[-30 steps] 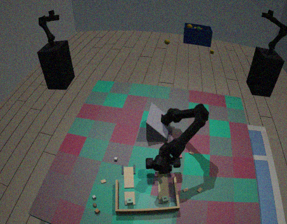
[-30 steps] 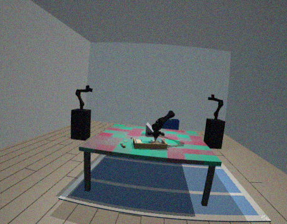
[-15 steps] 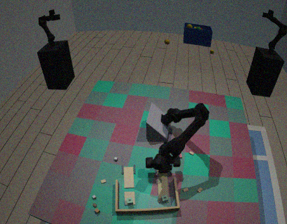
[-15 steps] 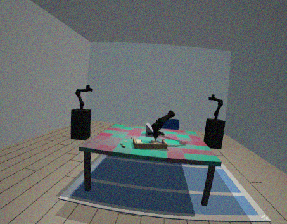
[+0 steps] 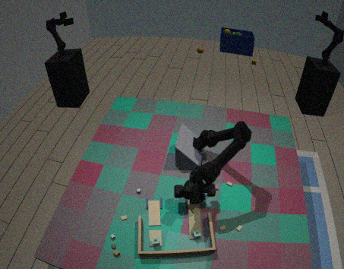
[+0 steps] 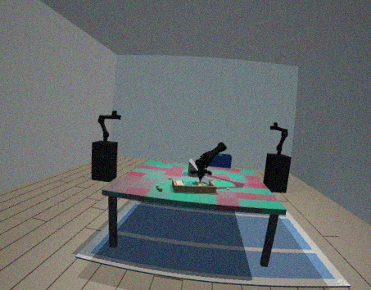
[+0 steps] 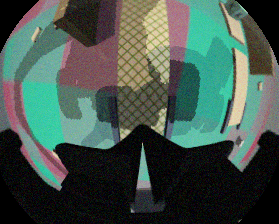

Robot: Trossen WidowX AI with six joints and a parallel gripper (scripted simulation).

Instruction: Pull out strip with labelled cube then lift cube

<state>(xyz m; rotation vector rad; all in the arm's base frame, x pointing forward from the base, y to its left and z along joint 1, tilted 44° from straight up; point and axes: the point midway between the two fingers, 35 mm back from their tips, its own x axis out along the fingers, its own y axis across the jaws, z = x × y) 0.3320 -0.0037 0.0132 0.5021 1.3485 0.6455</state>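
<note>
The strip is 9 cm ahead of my gripper tip and 1 cm to the left of it.
</note>
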